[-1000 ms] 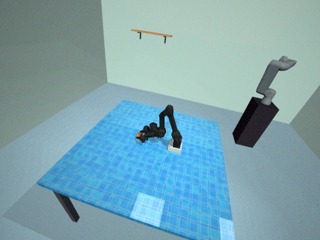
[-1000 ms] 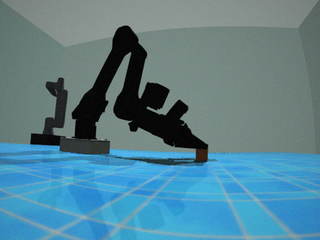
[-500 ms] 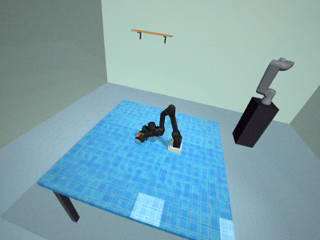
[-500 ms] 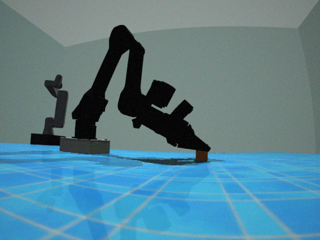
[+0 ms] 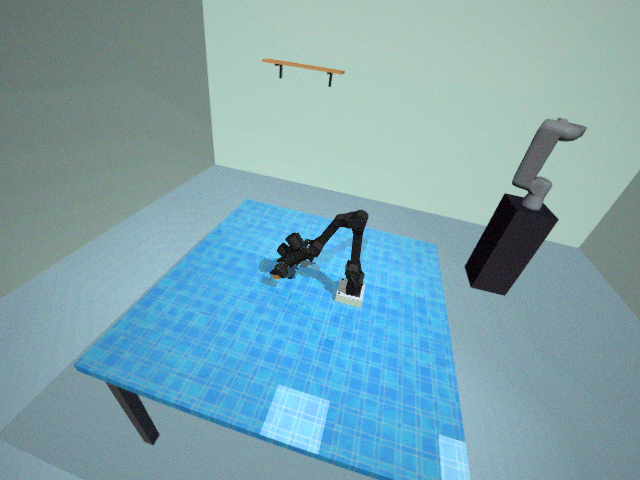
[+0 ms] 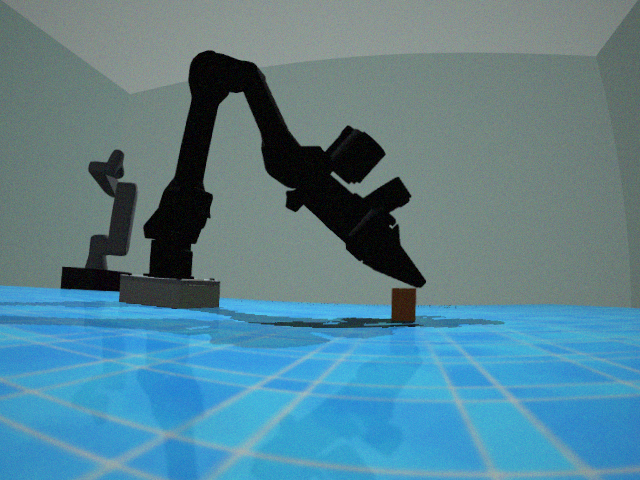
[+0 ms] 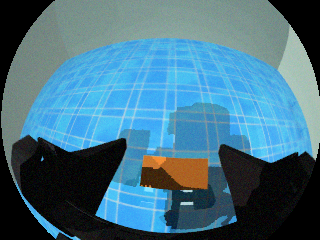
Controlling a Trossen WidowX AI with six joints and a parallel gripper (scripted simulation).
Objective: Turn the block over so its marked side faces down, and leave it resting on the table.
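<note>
Now: the block 3 cm behind my gripper tip and 2 cm below it.
</note>
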